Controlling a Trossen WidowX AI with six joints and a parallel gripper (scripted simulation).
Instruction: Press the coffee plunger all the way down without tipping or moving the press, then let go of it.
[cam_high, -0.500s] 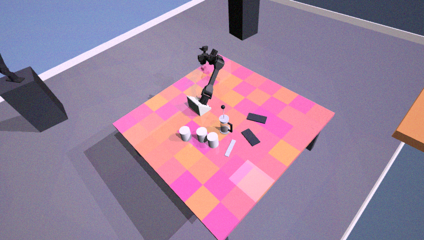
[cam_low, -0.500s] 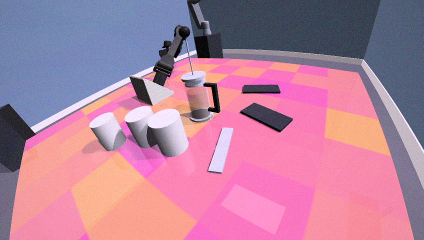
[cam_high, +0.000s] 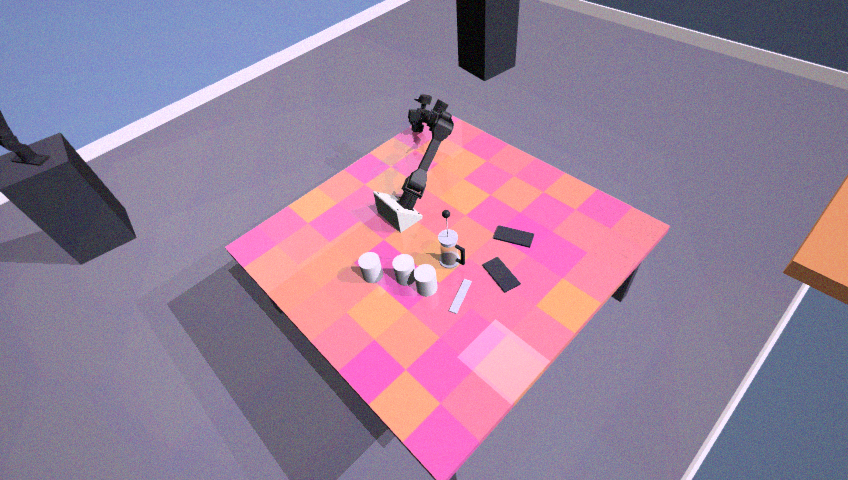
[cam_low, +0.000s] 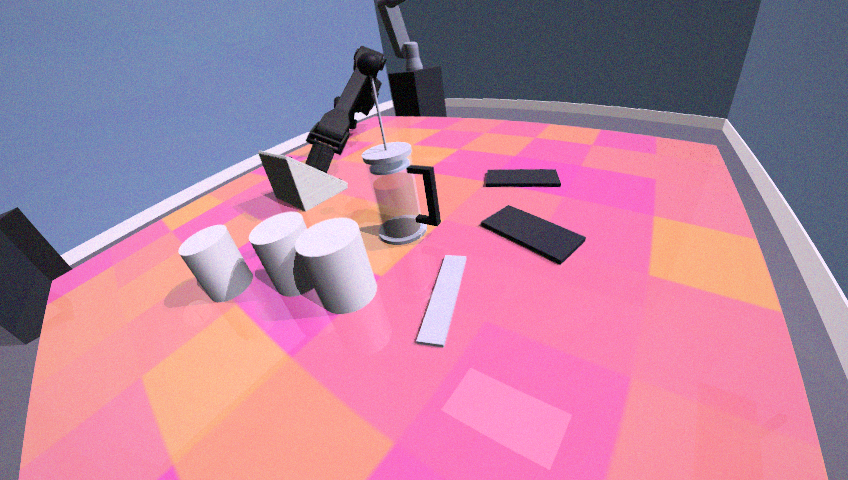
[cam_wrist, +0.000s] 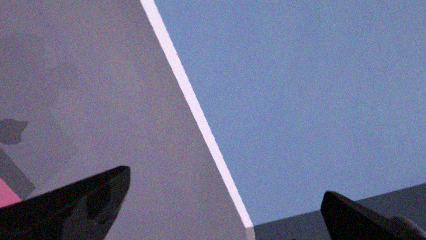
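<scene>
My gripper tip is 860 mm short of the coffee press, 410 mm to the left of it and 40 mm below it.
</scene>
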